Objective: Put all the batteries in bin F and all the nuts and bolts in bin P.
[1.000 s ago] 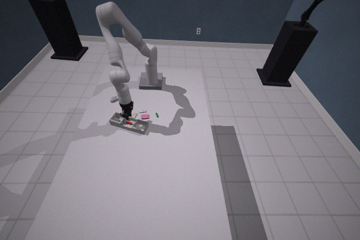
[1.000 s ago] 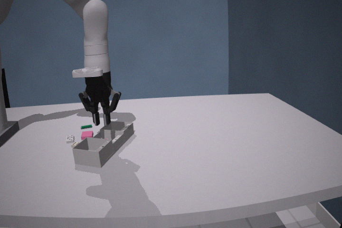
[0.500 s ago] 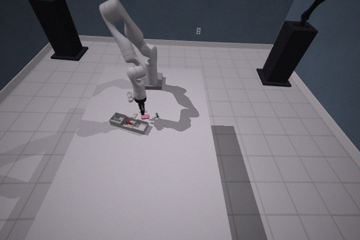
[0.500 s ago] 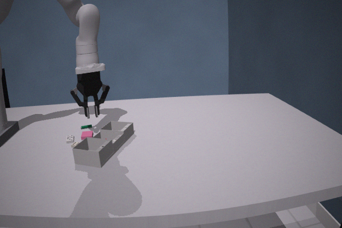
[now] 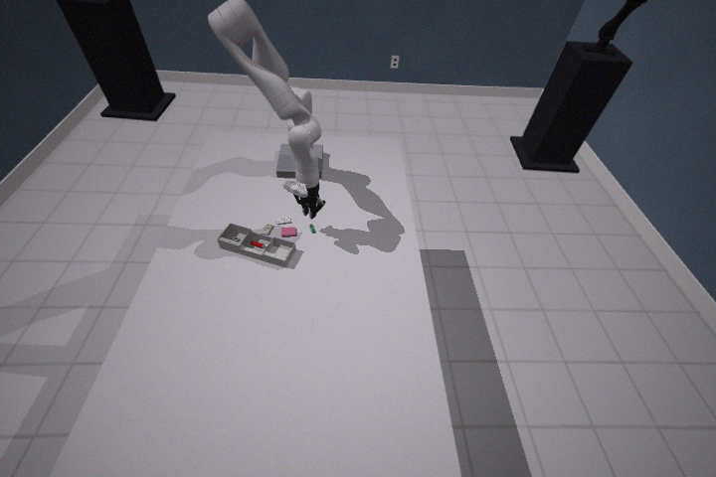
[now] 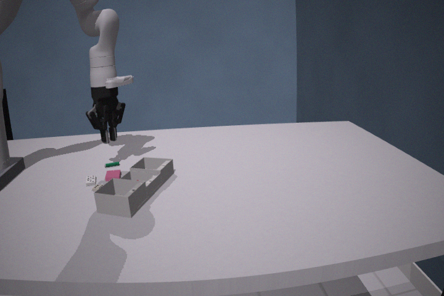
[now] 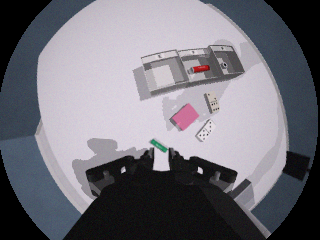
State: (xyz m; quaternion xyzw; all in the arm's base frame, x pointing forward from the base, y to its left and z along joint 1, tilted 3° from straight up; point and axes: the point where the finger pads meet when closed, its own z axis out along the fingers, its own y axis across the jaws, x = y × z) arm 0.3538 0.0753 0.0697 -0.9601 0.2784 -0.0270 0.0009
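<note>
Right now the green battery is 9 cm below my hand and 1 cm to the left of it. From my hand the other things lie so: pink block (9 cm below, 8 cm to the right, 2 cm ahead); then cream domino-like tile (16 cm to the right, 9 cm below, 2 cm ahead); then grey three-part bin (17 cm to the right, 11 cm ahead, 7 cm below).
</note>
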